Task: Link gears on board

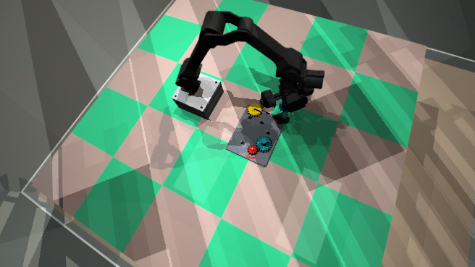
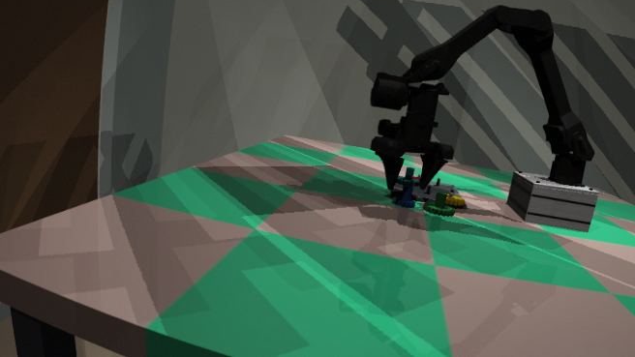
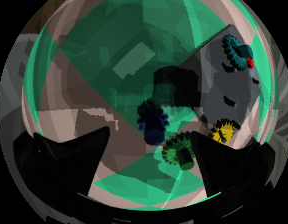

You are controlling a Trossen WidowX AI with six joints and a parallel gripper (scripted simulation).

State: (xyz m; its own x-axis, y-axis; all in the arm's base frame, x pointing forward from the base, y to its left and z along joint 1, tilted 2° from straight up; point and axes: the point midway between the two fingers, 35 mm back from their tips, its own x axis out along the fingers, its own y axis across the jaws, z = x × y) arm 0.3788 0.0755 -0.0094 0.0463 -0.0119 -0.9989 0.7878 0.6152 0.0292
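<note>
Right now the blue gear is 20 mm below my gripper tip. The rest, counted from my gripper tip: green gear (70 mm behind, 10 mm to the left, 20 mm below); then yellow gear (110 mm behind, 60 mm to the right, 20 mm below); then teal gear (30 mm behind, 180 mm to the right, 10 mm below).
</note>
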